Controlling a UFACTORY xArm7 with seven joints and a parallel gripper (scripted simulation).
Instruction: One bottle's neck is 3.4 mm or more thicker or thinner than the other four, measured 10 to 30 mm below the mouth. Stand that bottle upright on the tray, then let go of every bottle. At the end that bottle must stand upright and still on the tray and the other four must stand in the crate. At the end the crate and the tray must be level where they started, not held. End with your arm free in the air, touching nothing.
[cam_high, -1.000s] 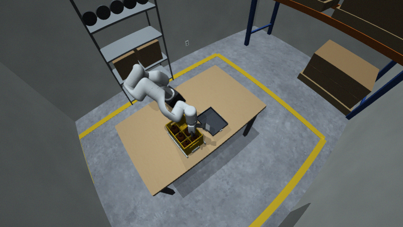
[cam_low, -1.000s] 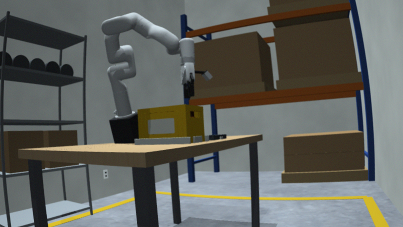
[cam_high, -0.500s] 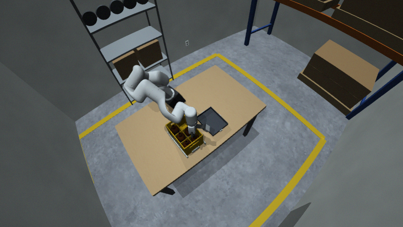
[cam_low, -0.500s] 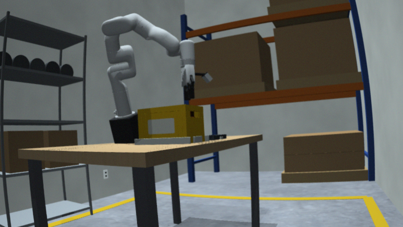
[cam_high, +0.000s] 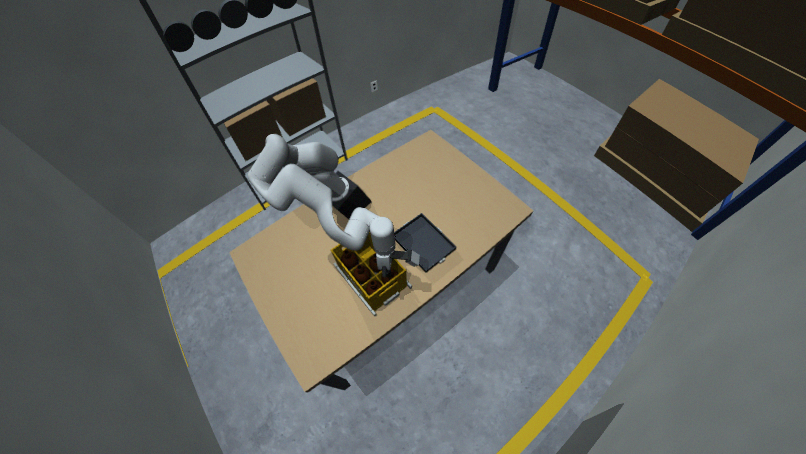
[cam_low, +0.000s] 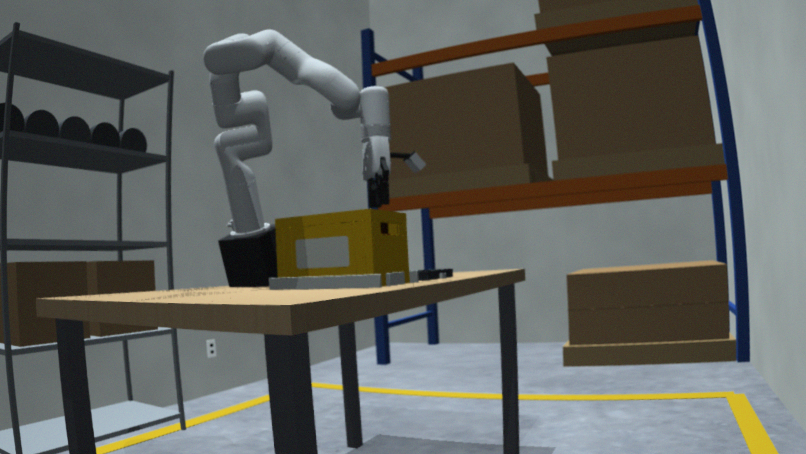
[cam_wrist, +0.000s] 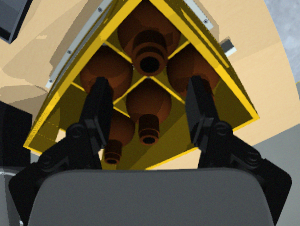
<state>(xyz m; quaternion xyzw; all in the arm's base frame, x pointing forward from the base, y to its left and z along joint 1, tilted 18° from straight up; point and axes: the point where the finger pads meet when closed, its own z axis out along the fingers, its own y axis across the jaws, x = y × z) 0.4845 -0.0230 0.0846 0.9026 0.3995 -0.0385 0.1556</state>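
Right now the bottle is 12 cm below my hand. Also, from my hand: tray 8 cm behind, 25 cm to the left, 20 cm below; crate 9 cm behind, 5 cm to the right, 13 cm below.
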